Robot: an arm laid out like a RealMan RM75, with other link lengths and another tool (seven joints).
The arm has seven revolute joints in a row. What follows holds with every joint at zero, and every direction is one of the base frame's.
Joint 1 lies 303 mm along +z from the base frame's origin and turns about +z.
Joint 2 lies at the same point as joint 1 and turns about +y.
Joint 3 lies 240.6 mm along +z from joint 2 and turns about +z.
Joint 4 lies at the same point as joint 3 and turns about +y.
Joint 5 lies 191.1 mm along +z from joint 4 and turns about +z.
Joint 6 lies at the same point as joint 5 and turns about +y.
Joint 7 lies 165.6 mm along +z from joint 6 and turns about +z.
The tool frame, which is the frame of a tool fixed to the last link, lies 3 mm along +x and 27 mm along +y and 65 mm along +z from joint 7; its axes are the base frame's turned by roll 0, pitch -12.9 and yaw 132.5 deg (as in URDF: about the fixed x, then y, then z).
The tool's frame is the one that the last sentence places.
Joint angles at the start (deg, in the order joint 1, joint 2, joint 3, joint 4, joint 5, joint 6, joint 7):
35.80 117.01 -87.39 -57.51 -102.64 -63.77 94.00
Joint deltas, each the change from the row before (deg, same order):
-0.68 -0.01 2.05 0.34 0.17 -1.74 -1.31
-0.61 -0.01 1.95 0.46 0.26 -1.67 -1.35
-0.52 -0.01 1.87 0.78 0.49 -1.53 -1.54
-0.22 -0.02 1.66 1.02 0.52 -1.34 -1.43
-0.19 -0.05 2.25 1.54 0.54 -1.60 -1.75
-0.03 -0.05 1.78 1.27 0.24 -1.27 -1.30
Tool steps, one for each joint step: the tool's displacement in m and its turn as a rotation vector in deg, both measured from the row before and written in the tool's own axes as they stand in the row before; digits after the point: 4 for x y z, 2 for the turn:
-0.0038 -0.0016 -0.0054 -0.36 0.48 0.61
-0.0033 -0.0017 -0.0051 -0.39 0.54 0.59
-0.0031 -0.0017 -0.0047 -0.49 0.63 0.65
-0.0023 -0.0011 -0.0037 -0.44 0.67 0.59
-0.0037 -0.0012 -0.0046 -0.62 0.70 0.94
-0.0027 -0.0009 -0.0035 -0.41 0.52 0.66

